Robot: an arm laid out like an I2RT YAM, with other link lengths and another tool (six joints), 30 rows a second.
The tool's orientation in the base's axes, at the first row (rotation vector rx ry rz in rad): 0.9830, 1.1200, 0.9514
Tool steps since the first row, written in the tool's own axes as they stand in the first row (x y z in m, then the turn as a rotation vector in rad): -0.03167, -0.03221, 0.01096, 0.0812, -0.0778, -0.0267; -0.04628, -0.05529, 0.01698, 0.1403, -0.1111, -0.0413; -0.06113, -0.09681, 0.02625, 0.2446, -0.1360, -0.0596; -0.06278, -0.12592, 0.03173, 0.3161, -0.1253, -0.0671; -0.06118, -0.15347, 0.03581, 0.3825, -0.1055, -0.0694; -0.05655, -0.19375, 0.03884, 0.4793, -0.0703, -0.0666; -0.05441, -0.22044, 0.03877, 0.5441, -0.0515, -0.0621; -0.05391, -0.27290, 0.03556, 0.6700, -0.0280, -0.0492; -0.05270, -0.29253, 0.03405, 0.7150, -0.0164, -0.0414; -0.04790, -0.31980, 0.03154, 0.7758, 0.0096, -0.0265; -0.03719, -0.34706, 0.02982, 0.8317, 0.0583, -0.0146
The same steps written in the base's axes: 0.00866, -0.04071, -0.02070, -0.0037, 0.0586, -0.0995; 0.01447, -0.06195, -0.03794, -0.0042, 0.1073, -0.1490; 0.02538, -0.08911, -0.07220, -0.0014, 0.2017, -0.2030; 0.03356, -0.09970, -0.09868, 0.0026, 0.2736, -0.2127; 0.04077, -0.10656, -0.12474, 0.0098, 0.3425, -0.2117; 0.04883, -0.11403, -0.16389, 0.0256, 0.4440, -0.2032; 0.05197, -0.11957, -0.18990, 0.0392, 0.5102, -0.2017; 0.05450, -0.13355, -0.24050, 0.0712, 0.6346, -0.2106; 0.05532, -0.13777, -0.25975, 0.0855, 0.6795, -0.2102; 0.05660, -0.14061, -0.28738, 0.1078, 0.7425, -0.1992; 0.05968, -0.13795, -0.31643, 0.1240, 0.8078, -0.1657
